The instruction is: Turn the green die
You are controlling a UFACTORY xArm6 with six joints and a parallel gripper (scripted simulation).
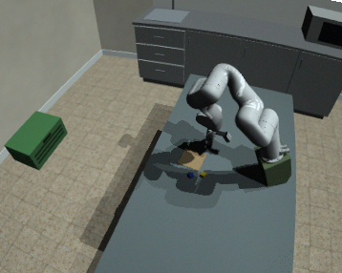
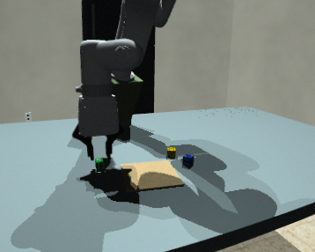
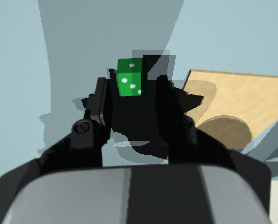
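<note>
The green die lies 4 cm below my hand. Also, from my hand: yellow die (1 cm ahead, 22 cm to the left, 4 cm below); tan mat (9 cm ahead, 11 cm to the left, 5 cm below); blue die (8 cm ahead, 24 cm to the left, 4 cm below).
</note>
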